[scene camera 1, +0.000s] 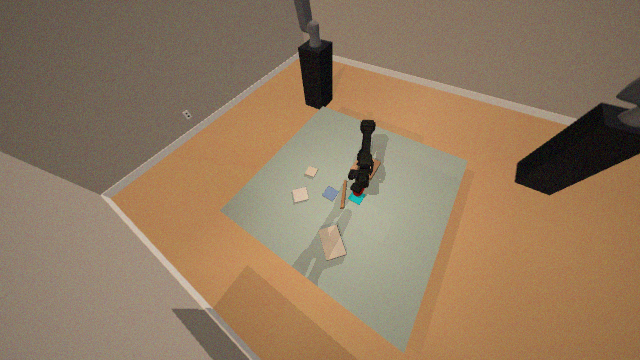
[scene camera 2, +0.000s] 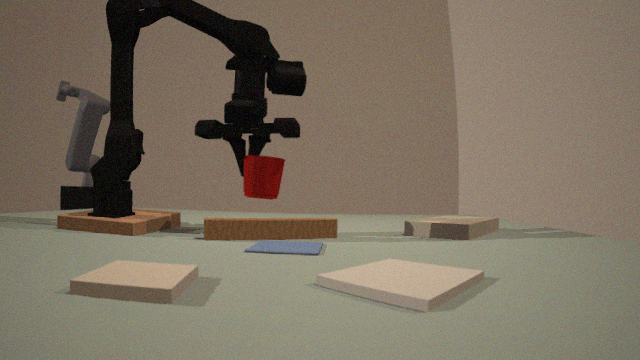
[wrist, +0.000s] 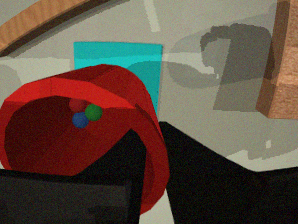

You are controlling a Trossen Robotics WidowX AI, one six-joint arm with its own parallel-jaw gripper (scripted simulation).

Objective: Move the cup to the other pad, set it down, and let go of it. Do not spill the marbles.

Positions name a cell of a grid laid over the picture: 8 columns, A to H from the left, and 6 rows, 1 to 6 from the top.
Labels:
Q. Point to a long wooden bar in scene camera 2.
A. C4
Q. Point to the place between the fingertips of my gripper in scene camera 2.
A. D3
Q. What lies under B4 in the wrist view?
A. A red cup.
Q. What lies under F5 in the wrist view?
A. My gripper.

